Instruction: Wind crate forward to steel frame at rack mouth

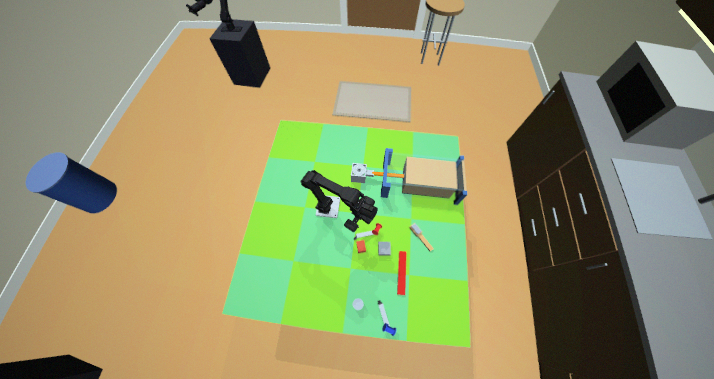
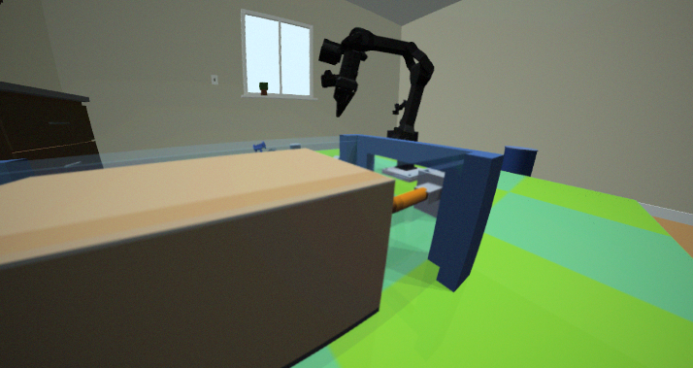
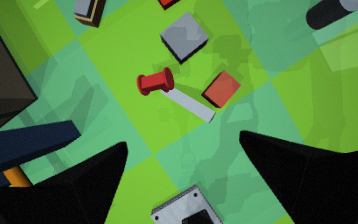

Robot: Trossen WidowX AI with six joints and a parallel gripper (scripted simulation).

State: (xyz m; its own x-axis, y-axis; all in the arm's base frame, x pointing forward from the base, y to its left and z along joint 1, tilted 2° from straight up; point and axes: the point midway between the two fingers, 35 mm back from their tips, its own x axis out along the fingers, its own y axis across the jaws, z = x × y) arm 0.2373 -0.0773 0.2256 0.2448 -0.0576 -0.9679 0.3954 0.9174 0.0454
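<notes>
Right now my gripper tip is 170 mm above the red-knobbed crank handle, 40 mm short of it and 20 mm to the left of it. The rest, counted from my gripper tip: long red bar 260 mm ahead, 200 mm below, 190 mm to the right; then grey block 190 mm below, 140 mm ahead, 80 mm to the right; then red knob 160 mm below, 80 mm ahead, 10 mm to the left.
</notes>
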